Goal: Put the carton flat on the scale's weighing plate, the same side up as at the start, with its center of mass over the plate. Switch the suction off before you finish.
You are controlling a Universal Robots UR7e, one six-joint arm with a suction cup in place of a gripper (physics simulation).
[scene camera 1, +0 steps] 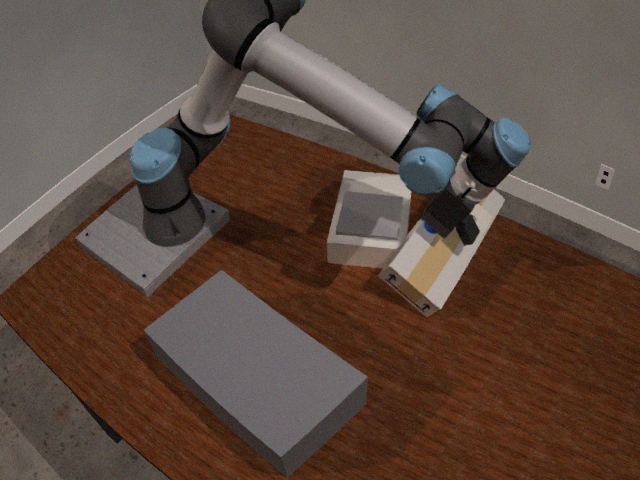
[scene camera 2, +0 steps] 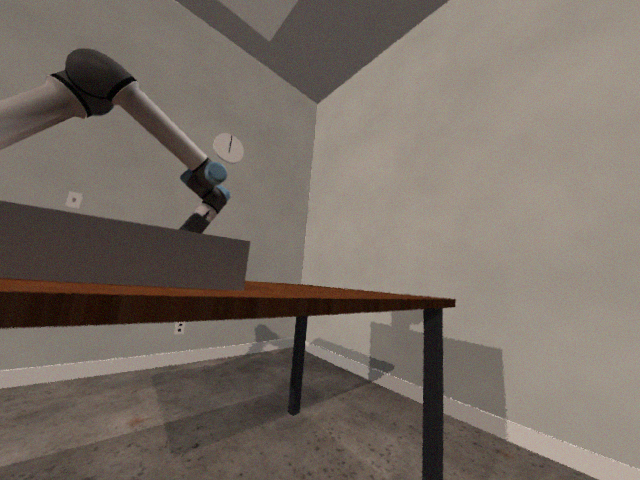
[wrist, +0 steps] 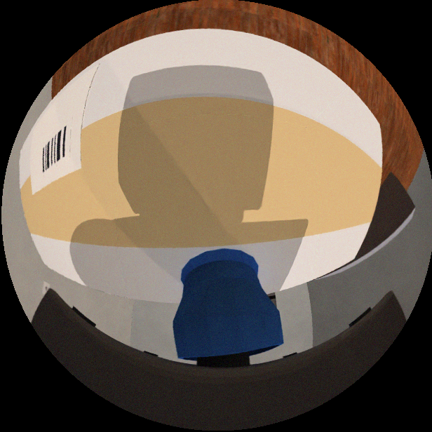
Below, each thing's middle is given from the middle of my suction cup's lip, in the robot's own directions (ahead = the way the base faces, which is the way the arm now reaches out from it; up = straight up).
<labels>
Now: the white carton (scene camera 1: 424,270) 50 mm below my suction cup, 40 mm to the left of it and 20 mm ahead of it. Round my suction cup: large grey block (scene camera 1: 285,394) 420 mm to the right, 150 mm behind, 80 mm below; then white scale (scene camera 1: 370,221) 160 mm behind, 90 mm below, 40 mm to the left.
</labels>
